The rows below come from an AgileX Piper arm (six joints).
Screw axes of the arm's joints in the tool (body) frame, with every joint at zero. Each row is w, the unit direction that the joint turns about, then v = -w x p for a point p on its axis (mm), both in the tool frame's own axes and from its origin. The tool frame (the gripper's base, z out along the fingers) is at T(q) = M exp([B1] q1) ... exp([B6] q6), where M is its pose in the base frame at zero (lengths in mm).
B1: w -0.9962 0 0.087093 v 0.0 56.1 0.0
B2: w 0 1 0 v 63.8 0.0 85.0
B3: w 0 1 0 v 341.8 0.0 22.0
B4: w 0 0 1 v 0.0 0.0 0.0
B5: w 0 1 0 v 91.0 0.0 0.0
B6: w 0 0 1 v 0.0 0.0 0.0
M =
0.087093 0 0.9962 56.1
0 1 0 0.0
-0.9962 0 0.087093 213.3
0 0 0 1
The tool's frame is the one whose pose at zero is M.
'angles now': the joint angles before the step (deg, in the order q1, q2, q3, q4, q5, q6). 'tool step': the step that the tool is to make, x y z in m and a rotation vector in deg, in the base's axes. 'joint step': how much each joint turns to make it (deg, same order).
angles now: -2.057 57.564 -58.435 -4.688 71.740 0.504
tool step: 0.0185 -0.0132 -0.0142 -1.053 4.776 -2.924
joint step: -3.340 5.097 -0.226 -1.175 -0.218 -0.502
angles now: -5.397 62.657 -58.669 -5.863 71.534 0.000
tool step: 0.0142 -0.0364 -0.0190 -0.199 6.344 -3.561
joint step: -9.981 6.115 -0.413 0.593 -0.109 -6.728
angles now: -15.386 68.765 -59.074 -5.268 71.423 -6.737
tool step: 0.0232 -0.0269 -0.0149 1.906 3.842 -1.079
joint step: -5.339 7.713 -3.196 1.561 -0.606 -4.508
